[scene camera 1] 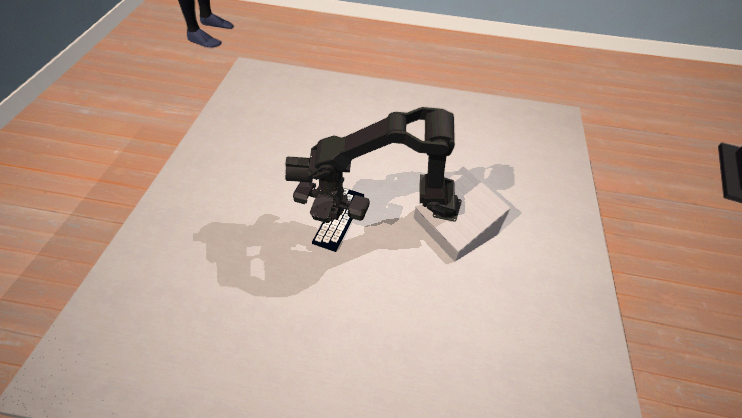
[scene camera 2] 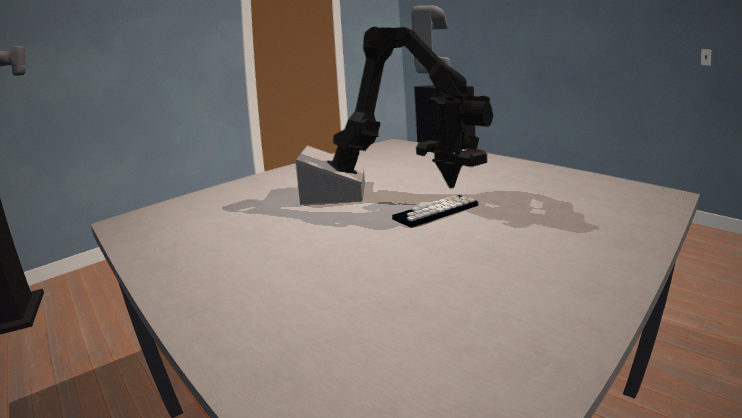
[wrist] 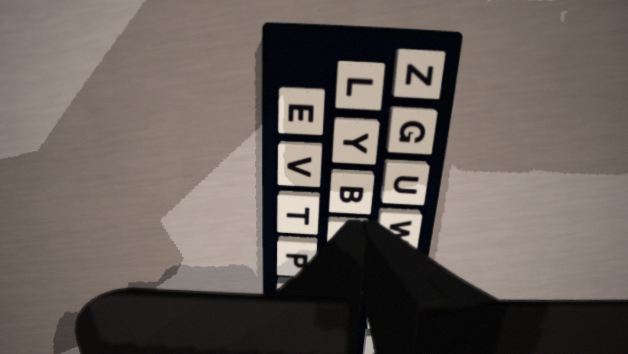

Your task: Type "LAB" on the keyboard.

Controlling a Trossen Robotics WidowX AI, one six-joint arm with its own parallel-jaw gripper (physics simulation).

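Frame: origin at the arm's base, x ahead, y left, z up, level; centimetres.
Seen in the pictures: gripper, fingertip midpoint: (scene camera 2: 451, 188) (wrist: 360, 234); arm's base at its link origin: (scene camera 1: 447, 208) (scene camera 2: 341, 167).
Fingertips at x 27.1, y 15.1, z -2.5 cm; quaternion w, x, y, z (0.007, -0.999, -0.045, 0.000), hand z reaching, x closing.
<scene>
Offsets run from my fingertips to a thing's middle. Level surfaces: height alone.
A dark blue keyboard @[dy -4.6, dx +0.2, dz -4.2 cm] (scene camera 1: 332, 233) (scene camera 2: 438, 210) (wrist: 300, 55) with off-white letter keys lies on the table. In the wrist view, the L key @[dy +4.0, dx -0.3, dz -3.6 cm] (wrist: 360, 85) is near its upper end, and the B key @[dy -0.1, dx -0.1, dz -3.6 cm] (wrist: 351, 192) is lower in the same row, below the Y key. The A key cannot be made out. My gripper (scene camera 2: 451, 185) (wrist: 360, 234) is shut and empty, pointing down with its tips a little above the keys. In the wrist view the tips appear just below the B key, over a partly hidden key beside W. The gripper covers the lower part of the keyboard there.
The arm's base stands on a grey wedge block (scene camera 1: 475, 210) (scene camera 2: 329, 184) on the large table @[dz -5.0 cm] (scene camera 1: 363, 337) (scene camera 2: 363, 290), to one side of the keyboard. A person's feet (scene camera 1: 204, 38) show beyond the table in scene camera 1.
</scene>
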